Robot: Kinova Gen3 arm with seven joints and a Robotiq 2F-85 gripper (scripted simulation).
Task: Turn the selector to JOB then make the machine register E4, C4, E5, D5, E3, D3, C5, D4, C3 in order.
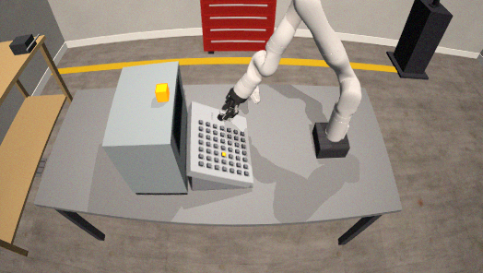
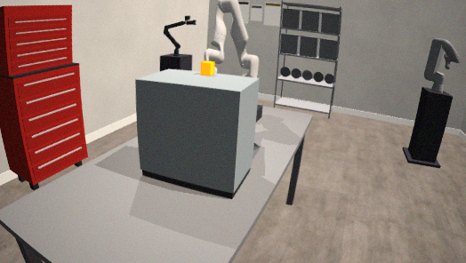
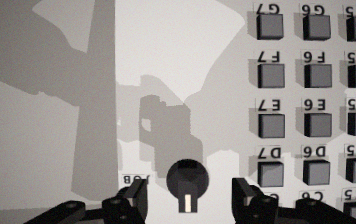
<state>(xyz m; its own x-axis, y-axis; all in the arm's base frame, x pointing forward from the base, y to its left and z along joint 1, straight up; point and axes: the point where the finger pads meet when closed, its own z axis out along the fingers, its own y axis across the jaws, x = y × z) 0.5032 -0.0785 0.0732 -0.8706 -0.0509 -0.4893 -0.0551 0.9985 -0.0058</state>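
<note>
My hand is 3 cm above the black selector knob and 2 cm short of it. Also, from my hand: key C4: 16 cm to the left, 4 cm ahead, 2 cm below; then keypad: 11 cm to the left, 8 cm below, 4 cm ahead; then key D4: 16 cm to the left, 4 cm below, 1 cm ahead.
</note>
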